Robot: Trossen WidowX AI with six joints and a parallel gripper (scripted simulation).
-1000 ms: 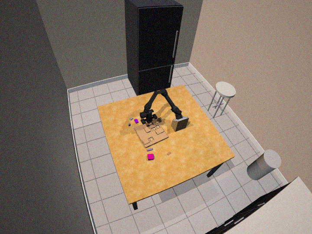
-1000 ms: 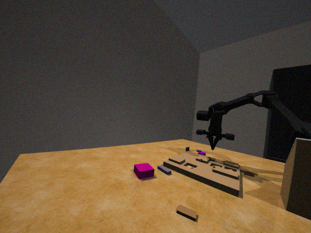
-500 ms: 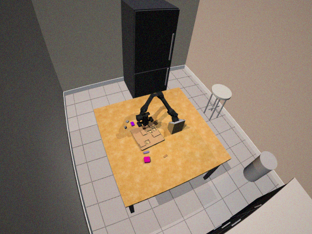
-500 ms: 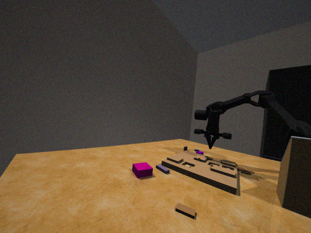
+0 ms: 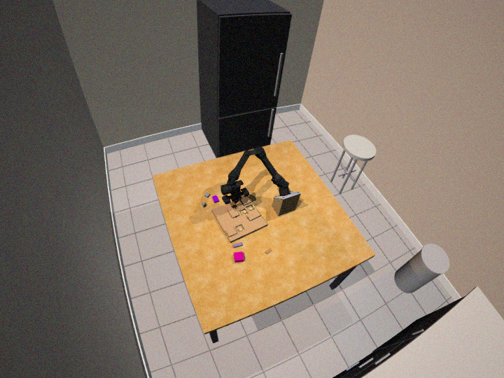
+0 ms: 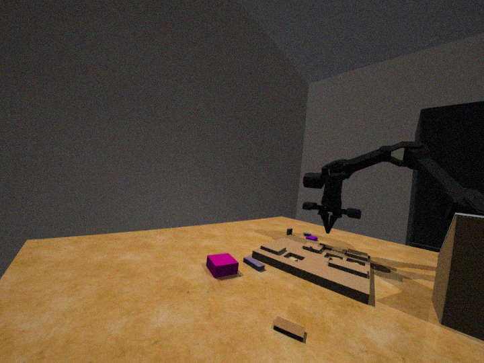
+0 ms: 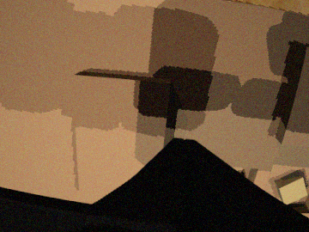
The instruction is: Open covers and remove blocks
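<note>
Right now the purple block is 140 mm to the right of my gripper tip, 100 mm ahead of it and 70 mm below it. From my gripper tip the other things lie so: magenta block: 370 mm to the left, 130 mm ahead, 60 mm below; lavender block: 280 mm to the left, 100 mm ahead, 70 mm below.
</note>
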